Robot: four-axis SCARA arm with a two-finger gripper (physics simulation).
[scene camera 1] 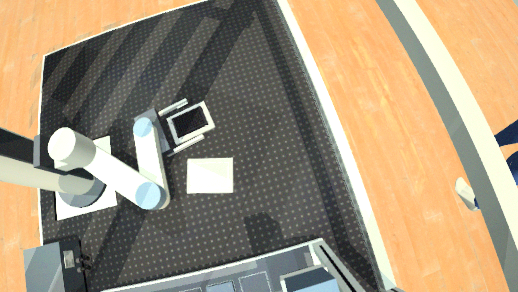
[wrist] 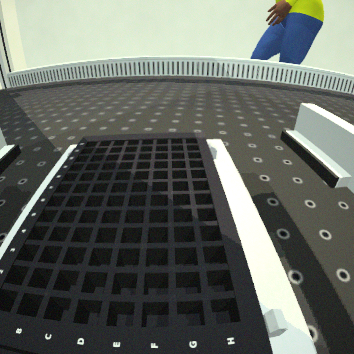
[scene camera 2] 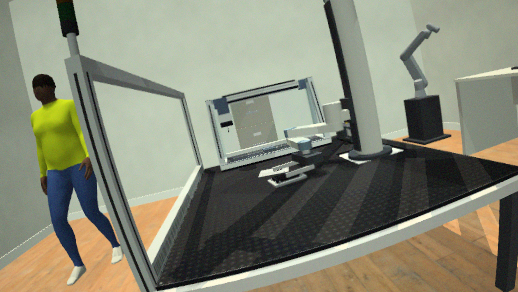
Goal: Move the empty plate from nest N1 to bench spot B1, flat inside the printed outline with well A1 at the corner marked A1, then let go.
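Places are measured from the arm's base along level axes (x ahead, y left, z up), in metres.
Where they show: gripper, between the fingertips: (scene camera 1: pixel 194 117) (wrist: pixel 148 121) (scene camera 2: pixel 279 172); arm's base, origin of its link: (scene camera 1: pixel 83 177) (scene camera 2: pixel 370 154).
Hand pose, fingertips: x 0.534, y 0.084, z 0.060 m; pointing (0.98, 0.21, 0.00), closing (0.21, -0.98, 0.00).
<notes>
Each offset is from my fingertips to the top centre of the thing. "spot": to the spot under its first point.
The empty black plate {0.028 m back, 0.004 m left, 0.021 m down} (scene camera 1: pixel 189 123) (wrist: pixel 125 210) lies flat in the white nest N1 {0.029 m back, 0.004 m left, 0.025 m down} (scene camera 1: pixel 209 116) (scene camera 2: pixel 289 183) (wrist: pixel 250 235). In the wrist view its open wells show, with letters B to H along the near edge; its A1 corner is out of view. My gripper (scene camera 1: pixel 195 119) (scene camera 2: pixel 285 173) (wrist: pixel 148 121) is open and empty, with one finger out to each side of the plate and nest. In scene camera 2 the fingers are above the nest. A pale flat rectangle {spot: 0.003 m ahead, 0.218 m right, 0.045 m down} (scene camera 1: pixel 210 175) (scene camera 2: pixel 267 173), which looks like bench spot B1, lies beside the nest; its outline and A1 mark are not readable.
The arm's column (scene camera 2: pixel 367 100) stands on a white base plate (scene camera 1: pixel 106 200). A framed machine (scene camera 1: pixel 250 267) (scene camera 2: pixel 215 135) stands along one table side, and a dark box {spot: 0.640 m back, 0.412 m right, 0.068 m up} (scene camera 1: pixel 45 267) near a corner. A slatted rail (scene camera 2: pixel 177 220) (wrist: pixel 175 67) edges the table. A person (scene camera 2: pixel 60 135) stands beyond it.
</notes>
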